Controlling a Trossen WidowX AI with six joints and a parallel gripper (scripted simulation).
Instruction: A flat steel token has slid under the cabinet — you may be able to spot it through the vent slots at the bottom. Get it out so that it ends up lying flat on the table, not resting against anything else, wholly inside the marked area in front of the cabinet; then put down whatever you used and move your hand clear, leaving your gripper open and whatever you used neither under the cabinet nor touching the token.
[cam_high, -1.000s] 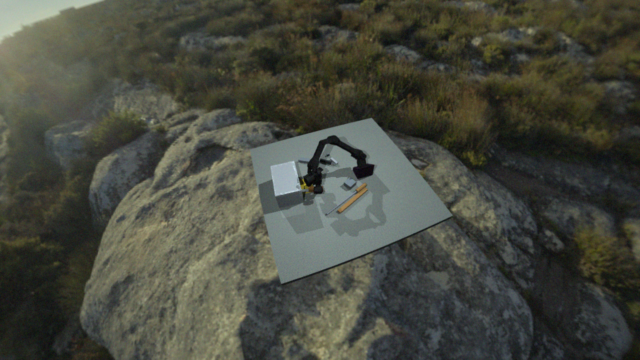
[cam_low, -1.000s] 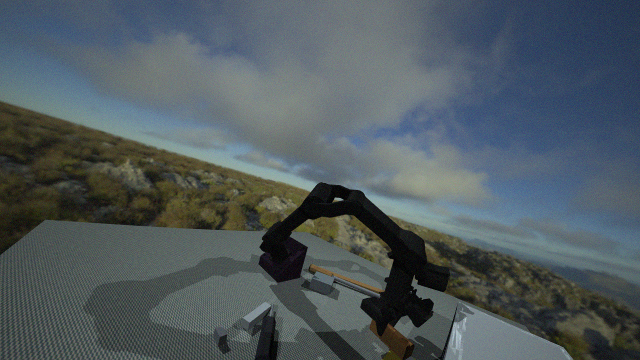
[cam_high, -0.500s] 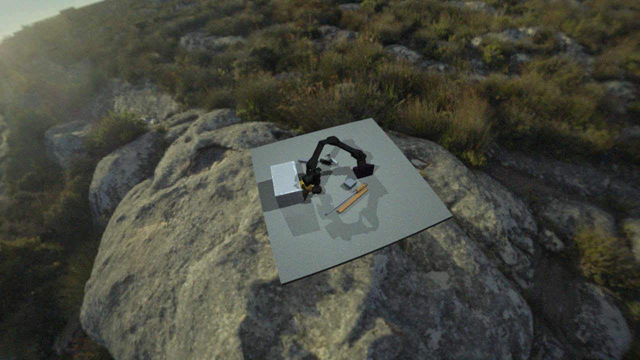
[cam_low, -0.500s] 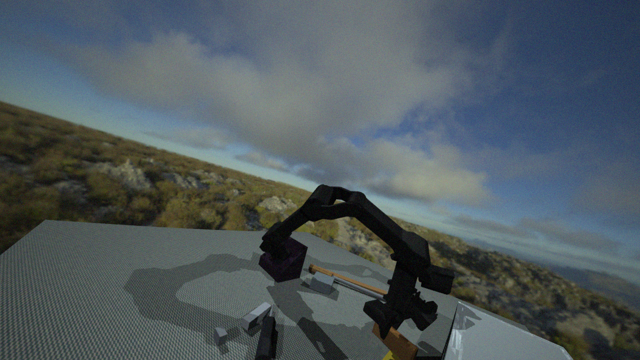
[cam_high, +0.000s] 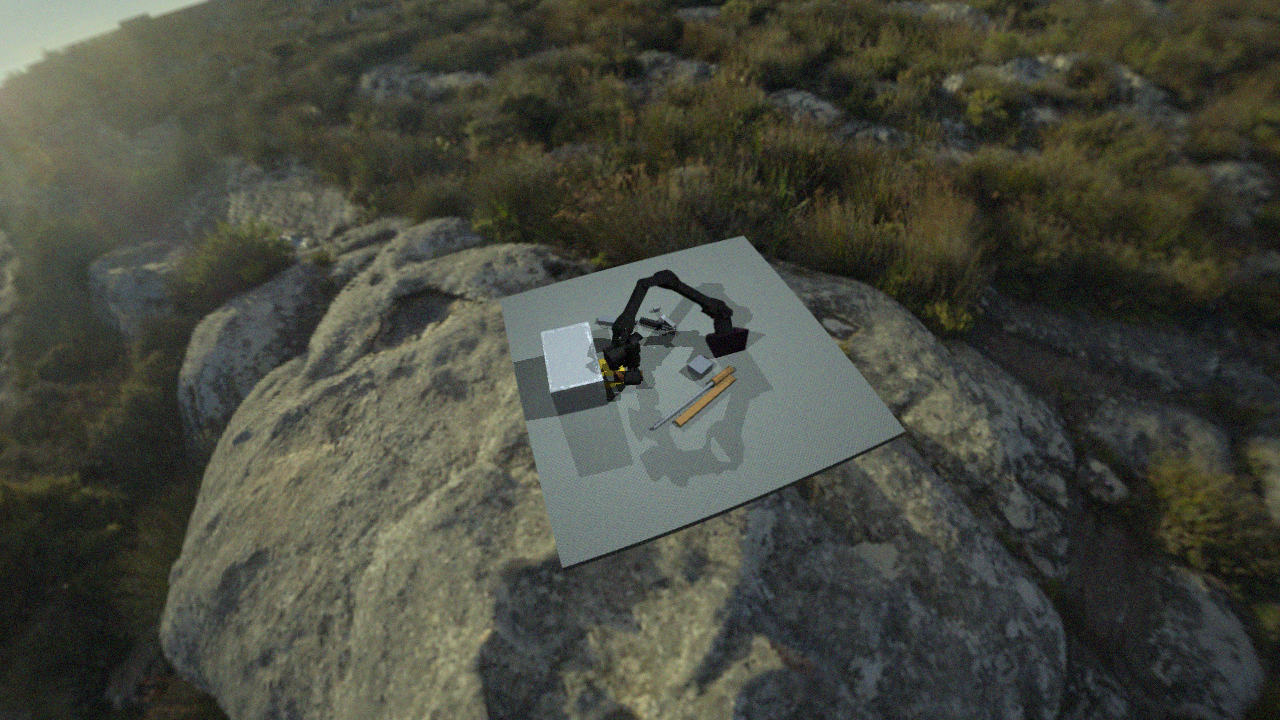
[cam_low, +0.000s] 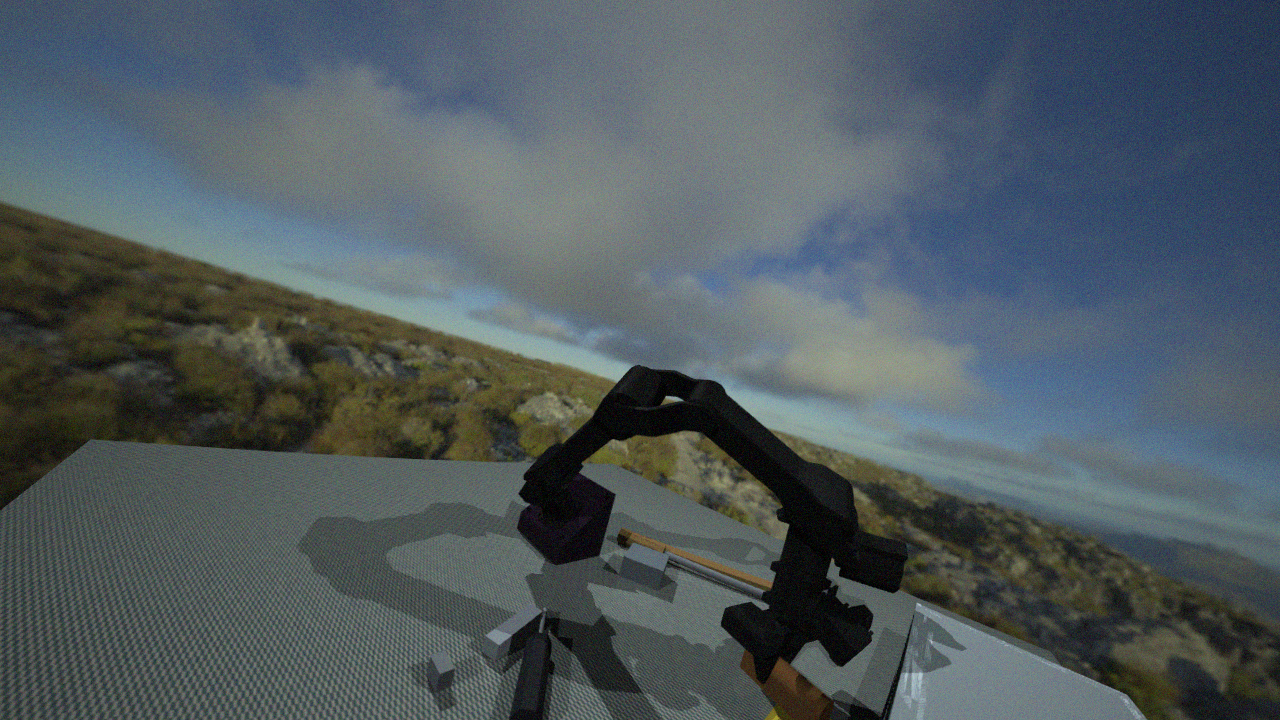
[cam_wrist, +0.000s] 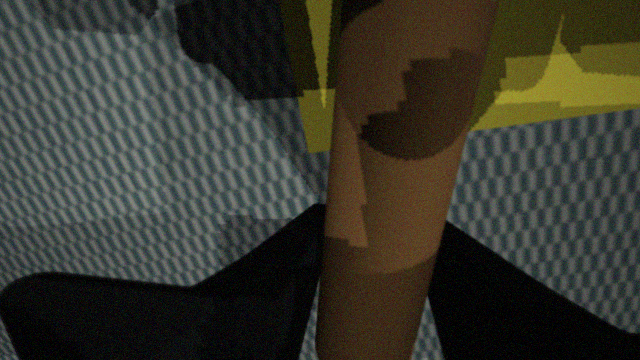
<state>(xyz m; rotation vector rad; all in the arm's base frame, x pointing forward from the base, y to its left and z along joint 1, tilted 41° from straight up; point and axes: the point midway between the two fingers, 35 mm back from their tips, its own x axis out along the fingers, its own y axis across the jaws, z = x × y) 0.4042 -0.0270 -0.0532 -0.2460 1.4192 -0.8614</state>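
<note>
The grey block is 250 mm behind my gripper tip, 70 mm to the left of it and 10 mm above it. Round my gripper tip: grey bar (250 mm behind, 210 mm to the right); small grey cube (230 mm behind, 300 mm to the right); wooden stick (210 mm behind, 210 mm to the left).
</note>
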